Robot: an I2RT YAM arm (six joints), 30 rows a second.
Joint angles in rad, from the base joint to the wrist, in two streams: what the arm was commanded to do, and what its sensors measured. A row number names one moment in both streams.
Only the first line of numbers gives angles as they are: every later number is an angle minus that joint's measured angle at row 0.
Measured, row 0:
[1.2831, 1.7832, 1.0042, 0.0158, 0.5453, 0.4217]
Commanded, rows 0 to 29:
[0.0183, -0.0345, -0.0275, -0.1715, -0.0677, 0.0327]
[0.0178, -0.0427, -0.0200, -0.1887, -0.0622, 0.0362]
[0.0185, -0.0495, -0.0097, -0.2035, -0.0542, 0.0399]
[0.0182, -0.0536, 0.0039, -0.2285, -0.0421, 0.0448]
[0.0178, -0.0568, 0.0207, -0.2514, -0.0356, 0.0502]
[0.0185, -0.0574, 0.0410, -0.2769, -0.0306, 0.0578]
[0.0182, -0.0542, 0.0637, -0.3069, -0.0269, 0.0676]
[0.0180, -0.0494, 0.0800, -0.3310, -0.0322, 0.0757]
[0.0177, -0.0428, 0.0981, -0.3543, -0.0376, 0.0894]
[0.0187, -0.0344, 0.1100, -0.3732, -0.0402, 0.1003]
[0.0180, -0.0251, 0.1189, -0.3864, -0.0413, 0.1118]
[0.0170, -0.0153, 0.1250, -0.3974, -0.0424, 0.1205]
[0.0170, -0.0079, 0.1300, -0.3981, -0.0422, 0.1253]
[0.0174, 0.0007, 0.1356, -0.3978, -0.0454, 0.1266]
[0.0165, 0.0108, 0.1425, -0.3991, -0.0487, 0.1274]
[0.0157, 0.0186, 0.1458, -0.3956, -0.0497, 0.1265]
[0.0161, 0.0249, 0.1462, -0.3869, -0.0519, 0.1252]
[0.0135, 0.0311, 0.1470, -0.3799, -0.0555, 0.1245]
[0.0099, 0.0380, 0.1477, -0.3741, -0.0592, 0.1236]
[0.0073, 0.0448, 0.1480, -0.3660, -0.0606, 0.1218]
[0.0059, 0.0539, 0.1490, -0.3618, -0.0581, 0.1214]
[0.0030, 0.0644, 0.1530, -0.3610, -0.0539, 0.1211]
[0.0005, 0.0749, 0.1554, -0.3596, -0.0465, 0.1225]
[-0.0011, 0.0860, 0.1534, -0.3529, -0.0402, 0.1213]
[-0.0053, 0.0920, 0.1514, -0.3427, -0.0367, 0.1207]
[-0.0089, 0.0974, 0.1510, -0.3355, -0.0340, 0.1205]
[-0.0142, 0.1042, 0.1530, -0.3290, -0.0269, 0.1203]
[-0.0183, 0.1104, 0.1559, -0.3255, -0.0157, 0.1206]
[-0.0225, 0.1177, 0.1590, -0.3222, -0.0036, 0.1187]
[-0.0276, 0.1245, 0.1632, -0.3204, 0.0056, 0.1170]
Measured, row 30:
[-0.0057, 0.0473, 0.1683, -0.3025, -0.0210, 0.1049]
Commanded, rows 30 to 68:
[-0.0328, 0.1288, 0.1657, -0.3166, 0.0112, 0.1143]
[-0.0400, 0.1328, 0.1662, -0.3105, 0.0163, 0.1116]
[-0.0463, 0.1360, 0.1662, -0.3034, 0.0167, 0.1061]
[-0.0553, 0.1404, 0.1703, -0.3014, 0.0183, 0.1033]
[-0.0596, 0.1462, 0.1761, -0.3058, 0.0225, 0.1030]
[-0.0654, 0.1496, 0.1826, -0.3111, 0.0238, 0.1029]
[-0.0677, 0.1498, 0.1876, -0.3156, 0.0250, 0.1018]
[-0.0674, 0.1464, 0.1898, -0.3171, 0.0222, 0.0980]
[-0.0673, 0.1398, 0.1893, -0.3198, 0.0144, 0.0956]
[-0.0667, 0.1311, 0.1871, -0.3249, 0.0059, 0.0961]
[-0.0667, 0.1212, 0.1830, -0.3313, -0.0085, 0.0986]
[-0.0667, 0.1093, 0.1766, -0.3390, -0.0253, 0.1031]
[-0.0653, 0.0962, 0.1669, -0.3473, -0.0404, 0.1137]
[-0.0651, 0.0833, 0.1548, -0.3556, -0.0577, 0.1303]
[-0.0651, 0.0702, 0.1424, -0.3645, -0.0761, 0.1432]
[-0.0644, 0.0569, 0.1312, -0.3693, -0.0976, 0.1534]
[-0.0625, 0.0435, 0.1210, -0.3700, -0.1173, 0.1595]
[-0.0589, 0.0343, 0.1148, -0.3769, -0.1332, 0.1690]
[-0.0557, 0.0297, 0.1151, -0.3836, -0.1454, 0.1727]
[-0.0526, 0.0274, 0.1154, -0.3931, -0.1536, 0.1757]
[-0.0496, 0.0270, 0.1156, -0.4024, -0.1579, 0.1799]
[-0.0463, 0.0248, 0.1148, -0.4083, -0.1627, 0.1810]
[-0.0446, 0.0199, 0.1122, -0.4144, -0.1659, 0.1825]
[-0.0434, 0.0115, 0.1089, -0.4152, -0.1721, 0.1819]
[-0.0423, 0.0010, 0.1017, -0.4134, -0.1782, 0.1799]
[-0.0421, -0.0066, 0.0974, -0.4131, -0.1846, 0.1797]
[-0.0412, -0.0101, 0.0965, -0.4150, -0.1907, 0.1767]
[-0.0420, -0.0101, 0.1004, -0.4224, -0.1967, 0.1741]
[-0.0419, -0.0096, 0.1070, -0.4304, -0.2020, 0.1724]
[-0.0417, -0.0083, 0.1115, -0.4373, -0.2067, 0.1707]
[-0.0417, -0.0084, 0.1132, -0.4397, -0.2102, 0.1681]
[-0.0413, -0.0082, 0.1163, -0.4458, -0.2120, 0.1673]
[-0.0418, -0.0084, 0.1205, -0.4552, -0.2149, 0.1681]
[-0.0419, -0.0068, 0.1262, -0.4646, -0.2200, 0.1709]
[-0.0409, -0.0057, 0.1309, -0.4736, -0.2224, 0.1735]
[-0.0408, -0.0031, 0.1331, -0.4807, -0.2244, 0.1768]
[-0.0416, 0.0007, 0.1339, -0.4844, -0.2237, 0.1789]
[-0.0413, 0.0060, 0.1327, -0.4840, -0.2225, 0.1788]
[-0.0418, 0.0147, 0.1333, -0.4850, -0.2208, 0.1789]
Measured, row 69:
[-0.0527, -0.0107, 0.1381, -0.3696, -0.1633, 0.1644]
